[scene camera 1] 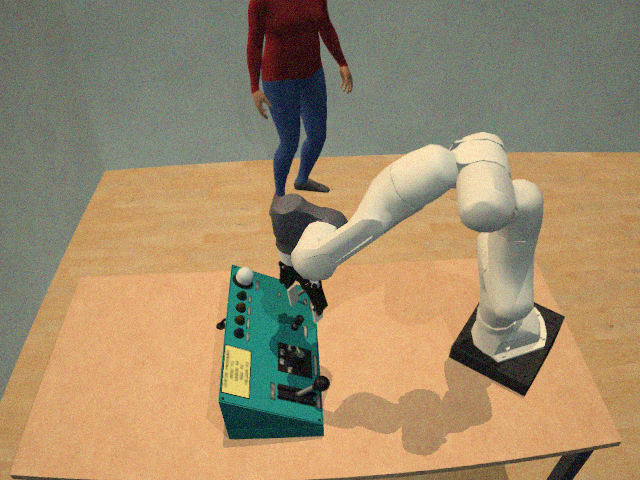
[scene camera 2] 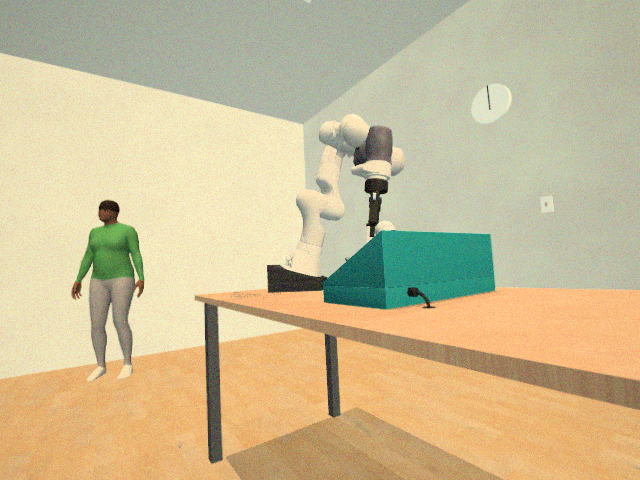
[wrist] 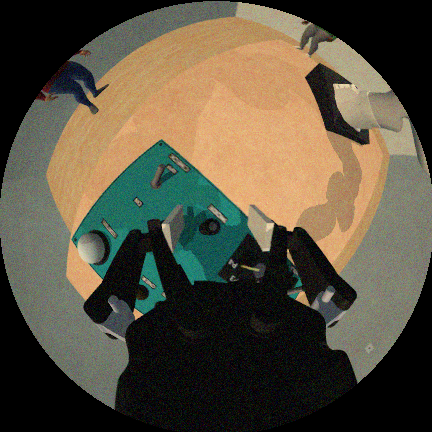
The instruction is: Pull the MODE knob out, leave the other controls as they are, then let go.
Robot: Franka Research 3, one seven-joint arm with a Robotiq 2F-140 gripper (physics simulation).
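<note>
The MODE knob [scene camera 1: 297, 322] [wrist: 210, 226] is a small black round knob on the sloped face of the teal control panel [scene camera 1: 263, 361] [scene camera 2: 439, 258] [wrist: 125, 215]. My gripper [scene camera 1: 305, 304] [scene camera 2: 370, 235] [wrist: 215, 214] is partly open, with nothing between its pads. In the wrist view the knob appears between the two pale pads, nearer the middle of the gap, with a space on each side. In scene camera 1 the pads are above the panel face, a little beyond the knob. The knob is hidden behind the panel in scene camera 2.
The panel also has a white dome [scene camera 1: 244, 276] [wrist: 92, 247], a toggle lever [wrist: 158, 176], a rotary selector [scene camera 1: 298, 352] [wrist: 257, 270], a ball-topped lever [scene camera 1: 321, 382] and several dark round buttons. People stand beyond the table [scene camera 1: 129, 335] [scene camera 2: 542, 320].
</note>
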